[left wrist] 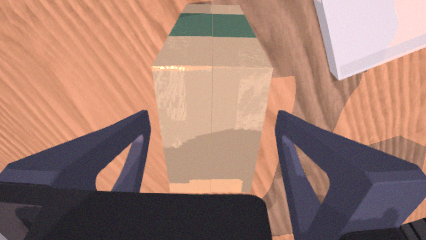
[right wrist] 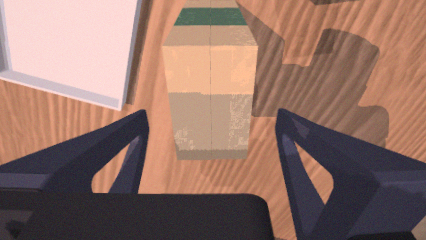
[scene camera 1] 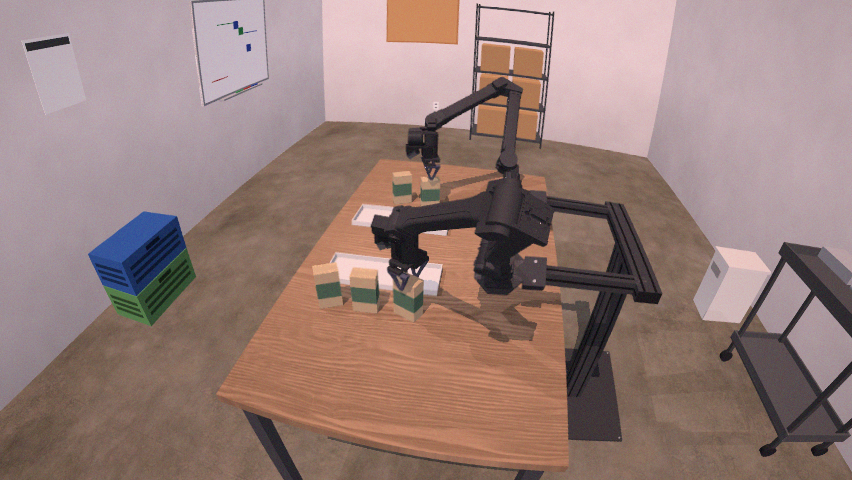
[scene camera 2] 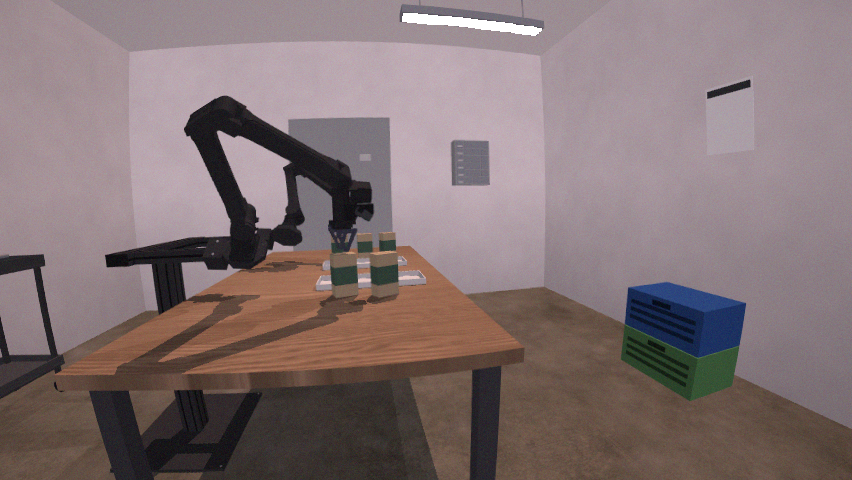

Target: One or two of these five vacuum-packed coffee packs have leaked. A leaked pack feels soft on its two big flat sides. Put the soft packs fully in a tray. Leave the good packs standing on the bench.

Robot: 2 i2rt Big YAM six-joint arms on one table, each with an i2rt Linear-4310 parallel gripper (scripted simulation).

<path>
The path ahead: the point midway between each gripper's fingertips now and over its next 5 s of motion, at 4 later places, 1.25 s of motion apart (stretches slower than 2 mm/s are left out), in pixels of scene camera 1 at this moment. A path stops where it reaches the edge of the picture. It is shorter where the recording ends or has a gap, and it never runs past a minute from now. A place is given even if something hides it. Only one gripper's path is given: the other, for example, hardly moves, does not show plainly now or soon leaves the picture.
The left gripper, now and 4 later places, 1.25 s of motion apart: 408,284; 407,265; 362,260; 363,273; 364,279
</path>
